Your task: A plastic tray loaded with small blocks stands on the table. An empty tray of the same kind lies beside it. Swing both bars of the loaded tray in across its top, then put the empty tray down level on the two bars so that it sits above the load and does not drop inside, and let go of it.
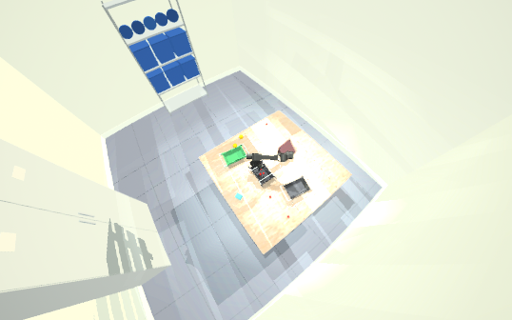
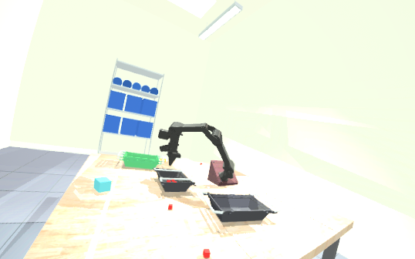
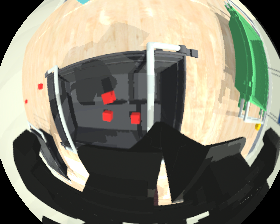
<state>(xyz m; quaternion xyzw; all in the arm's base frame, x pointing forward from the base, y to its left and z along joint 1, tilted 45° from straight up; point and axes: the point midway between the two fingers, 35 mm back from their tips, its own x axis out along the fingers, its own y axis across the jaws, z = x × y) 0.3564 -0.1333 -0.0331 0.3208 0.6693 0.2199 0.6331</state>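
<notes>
Right now the dark tray is 14 cm behind my gripper tip, 46 cm to the left of it and 4 cm below it. Round my gripper tip: cyan cube: 37 cm ahead, 12 cm to the left, 6 cm below.
</notes>
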